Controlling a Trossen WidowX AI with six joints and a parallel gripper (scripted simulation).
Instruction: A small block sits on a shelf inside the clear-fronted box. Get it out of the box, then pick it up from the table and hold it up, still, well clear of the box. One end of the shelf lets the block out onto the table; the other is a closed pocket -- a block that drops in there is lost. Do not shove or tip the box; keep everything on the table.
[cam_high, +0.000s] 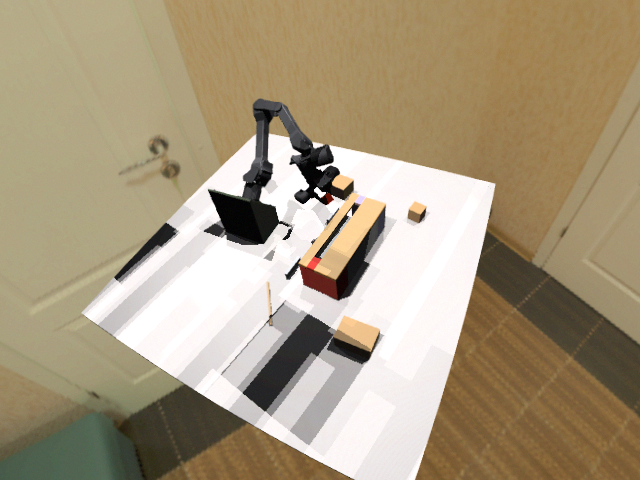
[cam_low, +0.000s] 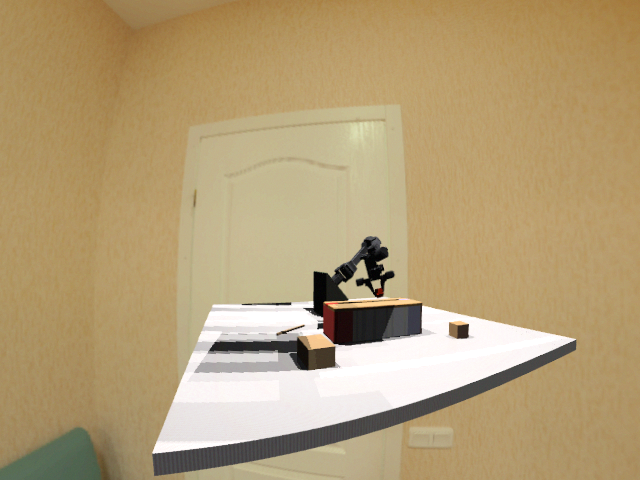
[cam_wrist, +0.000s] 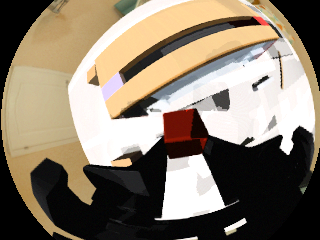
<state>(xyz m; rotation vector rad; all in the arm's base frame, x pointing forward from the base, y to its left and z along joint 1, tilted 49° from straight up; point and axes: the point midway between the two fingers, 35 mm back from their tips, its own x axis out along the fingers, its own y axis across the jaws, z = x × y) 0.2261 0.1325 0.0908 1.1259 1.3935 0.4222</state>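
The red block is 10 mm ahead of my gripper tip, 10 mm to the right of it and 10 mm above it. Also, from my gripper tip: box 100 mm ahead, 100 mm to the right, 70 mm below; brown cube 300 mm ahead, 200 mm to the left, 110 mm below; thin stick 10 mm ahead, 420 mm to the right, 130 mm below.
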